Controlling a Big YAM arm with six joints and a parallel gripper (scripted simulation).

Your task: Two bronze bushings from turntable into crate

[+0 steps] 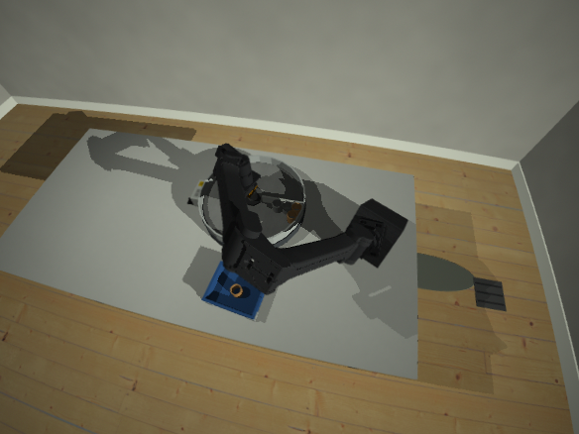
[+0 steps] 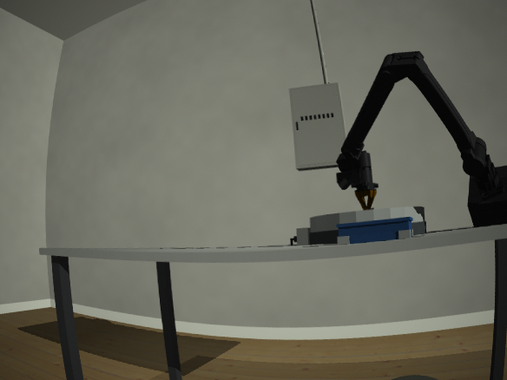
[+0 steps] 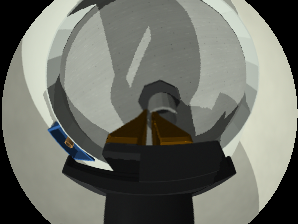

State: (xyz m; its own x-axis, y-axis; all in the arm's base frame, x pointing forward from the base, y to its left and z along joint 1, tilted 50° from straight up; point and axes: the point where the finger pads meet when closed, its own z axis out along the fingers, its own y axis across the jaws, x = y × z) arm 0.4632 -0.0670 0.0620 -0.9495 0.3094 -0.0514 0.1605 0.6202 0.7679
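The round grey turntable is 50 mm below my hand and 20 mm to the right of it. From my hand the other things lie so: blue crate 330 mm to the left, 130 mm behind, 80 mm below.
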